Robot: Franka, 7 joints.
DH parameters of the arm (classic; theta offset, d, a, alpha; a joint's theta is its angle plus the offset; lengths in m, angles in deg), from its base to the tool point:
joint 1: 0 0.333 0 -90
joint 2: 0 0 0 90
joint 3: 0 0.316 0.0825 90
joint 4: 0 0 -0.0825 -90
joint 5: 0 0.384 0 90
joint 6: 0 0 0.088 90
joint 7: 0 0.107 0 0
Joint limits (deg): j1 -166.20..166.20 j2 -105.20..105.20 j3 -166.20..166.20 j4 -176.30..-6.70 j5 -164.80..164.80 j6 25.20..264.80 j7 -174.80..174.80
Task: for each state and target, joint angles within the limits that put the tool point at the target. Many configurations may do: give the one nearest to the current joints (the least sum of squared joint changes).
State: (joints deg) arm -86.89 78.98 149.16 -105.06 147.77 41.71 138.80
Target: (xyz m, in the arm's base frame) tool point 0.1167 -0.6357 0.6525
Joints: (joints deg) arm -94.43 97.60 149.09 -81.29 152.83 49.19 138.80
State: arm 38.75 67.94 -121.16 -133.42 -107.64 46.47 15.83
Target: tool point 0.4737 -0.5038 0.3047
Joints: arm 4.97 97.37 -82.03 -96.14 -127.24 73.00 15.83
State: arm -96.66 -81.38 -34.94 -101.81 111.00 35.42 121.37
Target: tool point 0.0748 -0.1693 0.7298
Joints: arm -90.13 -51.05 -8.43 -137.68 97.76 40.54 121.37
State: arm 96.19 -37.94 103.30 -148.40 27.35 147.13 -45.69
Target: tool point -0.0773 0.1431 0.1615
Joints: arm 68.36 -50.99 109.18 -176.30 21.52 113.90 -45.69
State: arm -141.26 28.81 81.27 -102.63 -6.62 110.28 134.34
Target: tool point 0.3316 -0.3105 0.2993
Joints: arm -128.37 30.99 84.75 -131.12 -5.48 103.80 134.34
